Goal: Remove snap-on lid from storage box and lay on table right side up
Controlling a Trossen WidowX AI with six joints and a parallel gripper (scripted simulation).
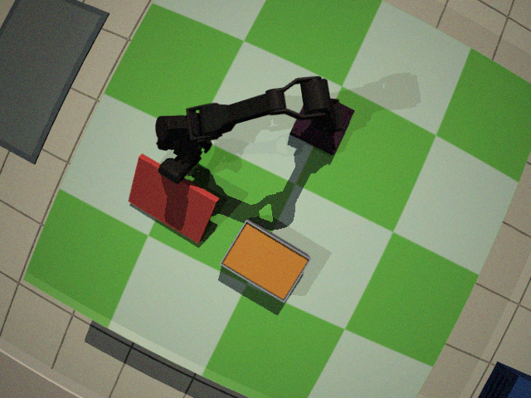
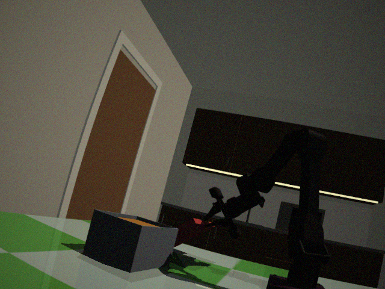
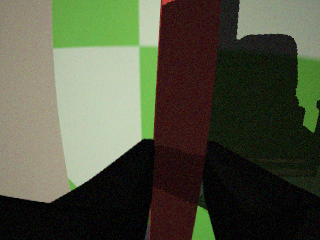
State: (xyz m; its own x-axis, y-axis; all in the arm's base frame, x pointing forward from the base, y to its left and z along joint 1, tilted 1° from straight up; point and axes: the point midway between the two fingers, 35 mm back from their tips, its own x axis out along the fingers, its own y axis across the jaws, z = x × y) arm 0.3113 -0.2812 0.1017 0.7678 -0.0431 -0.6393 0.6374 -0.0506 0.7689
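My gripper tip is 60 mm short of the flat red lid and 50 mm above it. The rest, counted from my gripper tip: grey storage box: 310 mm to the left, 90 mm ahead, 80 mm below.
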